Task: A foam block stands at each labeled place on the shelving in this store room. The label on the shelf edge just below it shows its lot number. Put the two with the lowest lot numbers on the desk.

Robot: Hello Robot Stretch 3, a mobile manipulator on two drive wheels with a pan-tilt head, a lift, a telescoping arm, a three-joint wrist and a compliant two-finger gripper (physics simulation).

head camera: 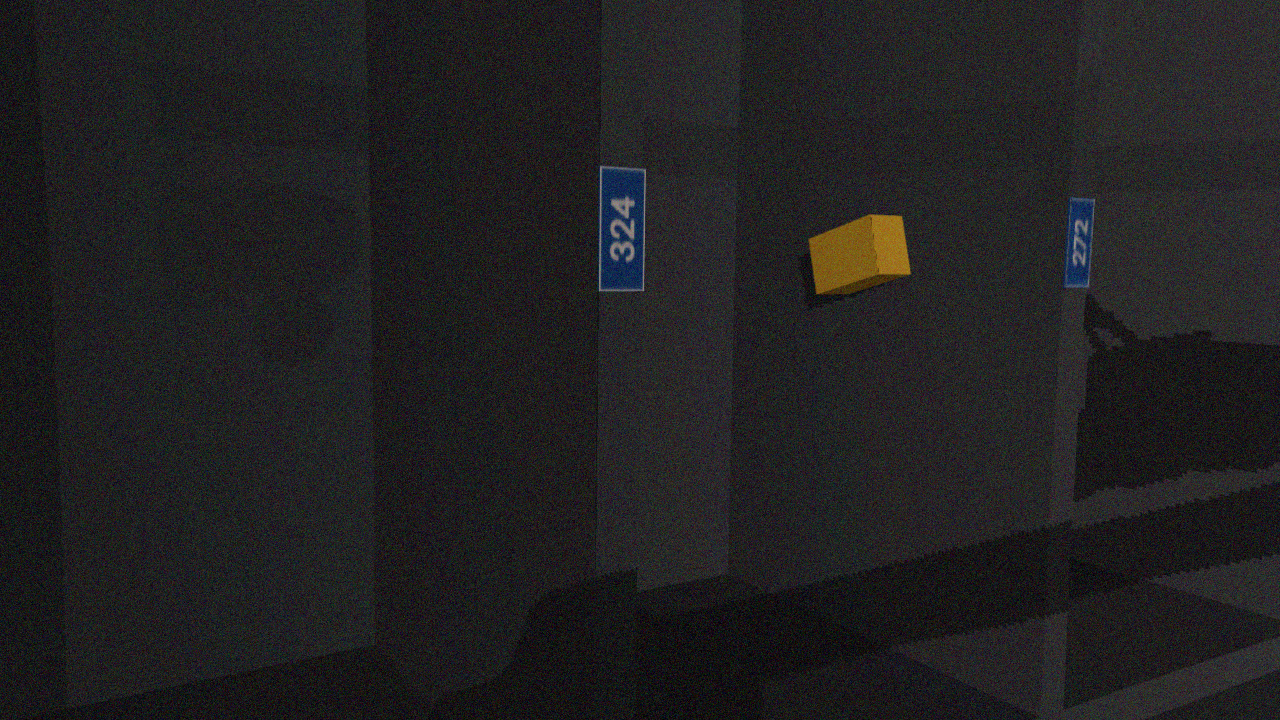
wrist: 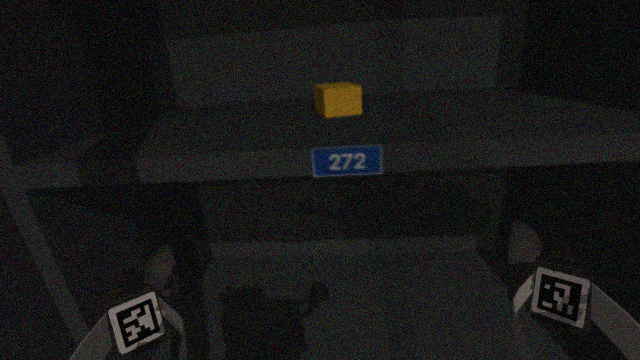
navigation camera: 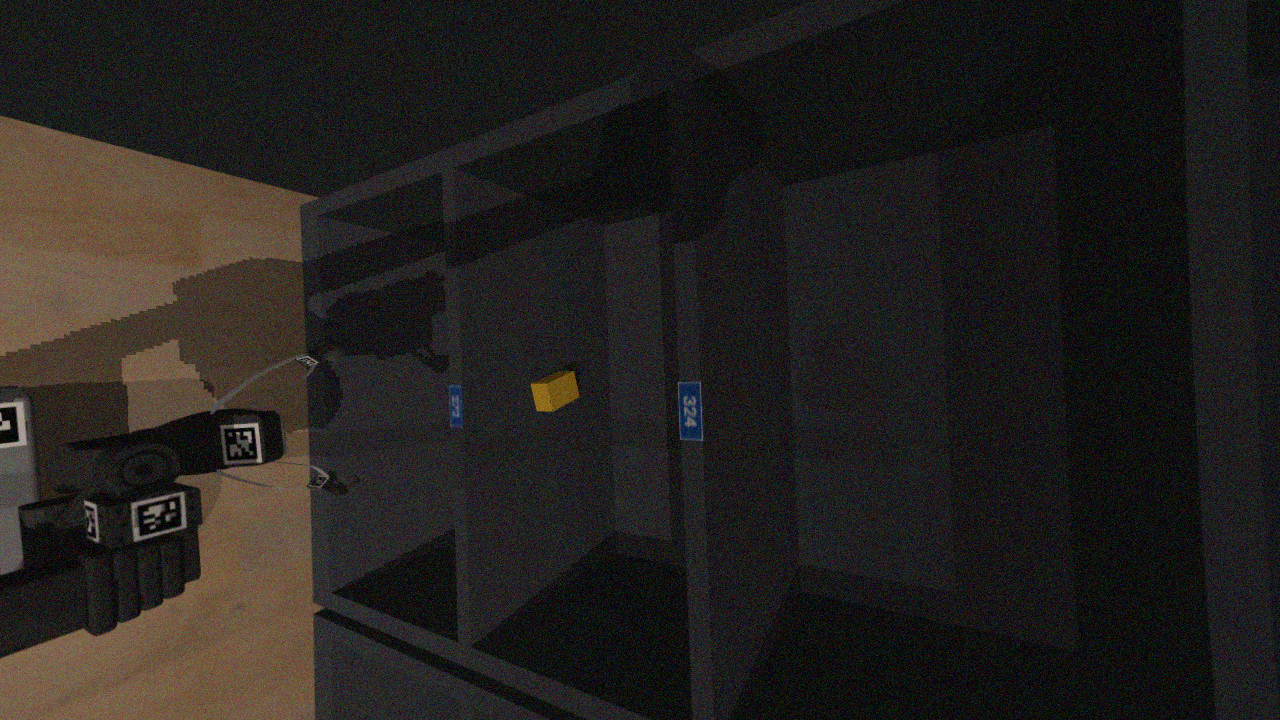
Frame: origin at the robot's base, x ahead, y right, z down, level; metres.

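Where they show: gripper, fingertip midpoint: (navigation camera: 348,414).
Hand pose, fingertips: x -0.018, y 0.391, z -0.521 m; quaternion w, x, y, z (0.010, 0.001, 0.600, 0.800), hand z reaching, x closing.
Each offset is from my fingertips to the top centre of the thing. "spot": to the spot under its first point. Level surfaces: height alone.
A yellow foam block {dx -0.010, dy +0.406, dz -0.058 m} (head camera: 859,255) (navigation camera: 554,391) (wrist: 342,100) stands on the shelf whose edge label {spot: dx -0.014, dy +0.184, dz +0.003 m} (head camera: 1079,242) (navigation camera: 455,405) (wrist: 347,161) reads 272. Another blue label {spot: dx -0.014, dy +0.184, dz -0.453 m} (head camera: 622,228) (navigation camera: 690,411) reads 324, on the shelf edge above; no block shows on that shelf in the head or navigation view. My gripper (navigation camera: 329,429) (wrist: 340,262) is open and empty, its fingers wide apart in front of the shelving, lower than the 272 shelf edge. In the wrist view the block is above and beyond the fingers, roughly centred between them. The desk does not show.
The dark shelving (navigation camera: 457,573) (wrist: 240,166) has upright side panels around the 272 bay. A lower compartment lies below the 272 shelf, with the gripper's shadow in it. Wooden floor {dz +0.521 m} (navigation camera: 223,644) shows beside the unit's base. Another shelving unit's edge adjoins at the side.
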